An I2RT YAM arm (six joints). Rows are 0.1 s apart.
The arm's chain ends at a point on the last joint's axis. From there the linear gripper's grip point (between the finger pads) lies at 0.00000 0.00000 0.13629 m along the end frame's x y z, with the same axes.
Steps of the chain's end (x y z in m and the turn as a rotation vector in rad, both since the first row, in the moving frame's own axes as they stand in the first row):
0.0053 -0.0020 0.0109 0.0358 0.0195 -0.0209
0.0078 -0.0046 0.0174 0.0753 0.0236 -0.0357
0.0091 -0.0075 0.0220 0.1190 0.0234 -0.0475
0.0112 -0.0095 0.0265 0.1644 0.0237 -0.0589
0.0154 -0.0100 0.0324 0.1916 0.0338 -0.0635
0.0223 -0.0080 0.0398 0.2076 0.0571 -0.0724
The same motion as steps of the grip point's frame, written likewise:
0.0079 -0.0069 0.0108 0.0358 0.0195 -0.0209
0.0108 -0.0149 0.0170 0.0753 0.0236 -0.0357
0.0119 -0.0237 0.0210 0.1190 0.0234 -0.0475
0.0138 -0.0319 0.0246 0.1644 0.0237 -0.0589
0.0191 -0.0361 0.0298 0.1916 0.0338 -0.0635
0.0290 -0.0363 0.0367 0.2076 0.0571 -0.0724

